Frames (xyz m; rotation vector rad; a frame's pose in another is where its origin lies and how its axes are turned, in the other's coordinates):
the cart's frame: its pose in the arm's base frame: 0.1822 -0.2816 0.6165 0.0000 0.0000 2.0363
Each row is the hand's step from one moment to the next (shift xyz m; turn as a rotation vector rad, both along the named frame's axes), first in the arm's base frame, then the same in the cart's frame.
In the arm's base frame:
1: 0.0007 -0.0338 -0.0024 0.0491 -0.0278 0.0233
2: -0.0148 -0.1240 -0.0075 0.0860 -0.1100 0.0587
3: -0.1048 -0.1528 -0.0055 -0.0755 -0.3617 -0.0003
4: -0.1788 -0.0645 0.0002 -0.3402 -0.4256 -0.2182
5: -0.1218 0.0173 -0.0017 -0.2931 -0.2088 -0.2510
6: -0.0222 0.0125 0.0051 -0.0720 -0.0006 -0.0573
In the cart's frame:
1: -0.0305 0.0145 -0.0024 -0.0469 -0.0314 0.0233
2: -0.1042 0.0689 -0.0075 -0.1369 -0.0275 0.0587
3: -0.0895 0.1622 -0.0055 -0.2893 0.2298 -0.0003
4: 0.0226 0.1887 0.0002 -0.2276 0.4950 -0.2182
5: 0.0701 0.1011 -0.0017 -0.0550 0.3556 -0.2510
6: 0.0211 0.0142 0.0051 0.0318 0.0646 -0.0573

